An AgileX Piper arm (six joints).
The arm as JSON. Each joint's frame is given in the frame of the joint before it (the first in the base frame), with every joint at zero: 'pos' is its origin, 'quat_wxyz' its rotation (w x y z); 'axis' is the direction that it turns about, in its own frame. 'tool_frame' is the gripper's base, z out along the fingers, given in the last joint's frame.
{
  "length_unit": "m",
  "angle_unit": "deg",
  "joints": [
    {
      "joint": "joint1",
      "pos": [
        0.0,
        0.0,
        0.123
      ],
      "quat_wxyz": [
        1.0,
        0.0,
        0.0,
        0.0
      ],
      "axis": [
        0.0,
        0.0,
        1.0
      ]
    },
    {
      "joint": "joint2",
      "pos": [
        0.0,
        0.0,
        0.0
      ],
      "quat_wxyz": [
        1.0,
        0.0,
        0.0,
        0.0
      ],
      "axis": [
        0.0,
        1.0,
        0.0
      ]
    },
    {
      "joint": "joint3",
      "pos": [
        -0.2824,
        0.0,
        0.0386
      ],
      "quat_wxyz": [
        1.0,
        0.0,
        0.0,
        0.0
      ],
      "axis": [
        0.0,
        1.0,
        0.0
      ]
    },
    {
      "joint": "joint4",
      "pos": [
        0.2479,
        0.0,
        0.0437
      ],
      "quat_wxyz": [
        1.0,
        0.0,
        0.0,
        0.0
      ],
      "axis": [
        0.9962,
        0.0,
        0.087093
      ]
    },
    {
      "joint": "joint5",
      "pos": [
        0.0,
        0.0,
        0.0
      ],
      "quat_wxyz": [
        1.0,
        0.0,
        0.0,
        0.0
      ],
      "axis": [
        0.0,
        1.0,
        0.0
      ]
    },
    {
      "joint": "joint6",
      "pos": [
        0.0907,
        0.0,
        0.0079
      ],
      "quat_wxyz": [
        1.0,
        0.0,
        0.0,
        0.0
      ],
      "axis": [
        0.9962,
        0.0,
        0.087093
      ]
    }
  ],
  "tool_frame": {
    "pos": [
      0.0,
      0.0,
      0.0
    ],
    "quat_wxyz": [
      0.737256,
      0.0,
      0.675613,
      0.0
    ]
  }
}
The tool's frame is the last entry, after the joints.
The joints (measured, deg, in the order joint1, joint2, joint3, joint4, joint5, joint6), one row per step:
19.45 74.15 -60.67 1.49 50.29 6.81
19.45 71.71 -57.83 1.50 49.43 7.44
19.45 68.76 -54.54 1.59 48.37 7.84
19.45 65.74 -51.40 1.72 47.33 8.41
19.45 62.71 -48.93 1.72 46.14 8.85
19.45 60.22 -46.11 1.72 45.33 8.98
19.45 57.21 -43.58 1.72 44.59 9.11
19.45 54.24 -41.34 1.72 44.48 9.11
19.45 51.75 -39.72 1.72 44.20 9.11
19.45 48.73 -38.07 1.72 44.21 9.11
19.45 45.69 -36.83 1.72 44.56 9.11
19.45 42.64 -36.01 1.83 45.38 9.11
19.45 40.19 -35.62 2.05 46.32 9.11
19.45 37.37 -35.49 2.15 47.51 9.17
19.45 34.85 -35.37 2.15 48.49 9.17
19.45 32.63 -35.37 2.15 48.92 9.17
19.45 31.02 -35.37 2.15 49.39 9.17
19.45 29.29 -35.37 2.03 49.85 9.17
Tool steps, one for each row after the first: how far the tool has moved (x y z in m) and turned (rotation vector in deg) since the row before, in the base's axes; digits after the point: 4 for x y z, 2 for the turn. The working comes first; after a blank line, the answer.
Tool pose at each row, in the base's axes (x y z in m, rotation vector in deg; the steps are taken from these numbers as rounded here):
0.2431 0.0878 0.3121 -15.64 148.69 11.29
0.2323 0.0839 0.3087 -14.75 148.35 11.63
0.2195 0.0795 0.3048 -14.09 147.73 12.05
0.2069 0.0752 0.3012 -13.18 146.94 12.65
0.1958 0.0712 0.3006 -12.46 145.28 13.26
0.1853 0.0675 0.2952 -12.23 144.83 13.42
0.1740 0.0635 0.2924 -11.96 143.64 13.79
0.1627 0.0595 0.2899 -11.90 142.81 14.01
0.1540 0.0564 0.2888 -11.81 141.67 14.30
0.1437 0.0528 0.2882 -11.72 140.33 14.65
0.1337 0.0492 0.2889 -11.63 138.89 15.02
0.1235 0.0458 0.2909 -11.51 137.50 15.51
0.1153 0.0432 0.2932 -11.37 136.42 16.06
0.1059 0.0401 0.2970 -11.21 134.96 16.59
0.0976 0.0372 0.3000 -11.16 133.54 16.94
0.0906 0.0347 0.3034 -11.07 131.76 17.36
0.0853 0.0329 0.3054 -11.02 130.62 17.63
0.0797 0.0308 0.3075 -10.99 129.34 17.77

-0.0108 -0.0039 -0.0034 0.46 -0.31 -0.56
-0.0128 -0.0044 -0.0039 0.51 -0.57 -0.38
-0.0126 -0.0043 -0.0036 0.72 -0.71 -0.53
-0.0111 -0.0040 -0.0006 0.80 -1.56 -0.39
-0.0105 -0.0037 -0.0054 0.22 -0.42 -0.13
-0.0113 -0.0040 -0.0028 0.48 -1.13 -0.12
-0.0113 -0.0040 -0.0025 0.28 -0.79 0.00
-0.0087 -0.0031 -0.0011 0.38 -1.09 -0.01
-0.0103 -0.0036 -0.0006 0.45 -1.27 0.00
-0.0100 -0.0036 0.0007 0.48 -1.37 0.01
-0.0102 -0.0034 0.0020 0.57 -1.30 0.02
-0.0082 -0.0026 0.0023 0.58 -0.98 0.03
-0.0094 -0.0031 0.0038 0.63 -1.36 0.00
-0.0083 -0.0029 0.0030 0.47 -1.35 0.03
-0.0070 -0.0025 0.0034 0.59 -1.69 0.02
-0.0053 -0.0018 0.0020 0.38 -1.08 0.02
-0.0056 -0.0021 0.0021 0.30 -1.24 -0.01

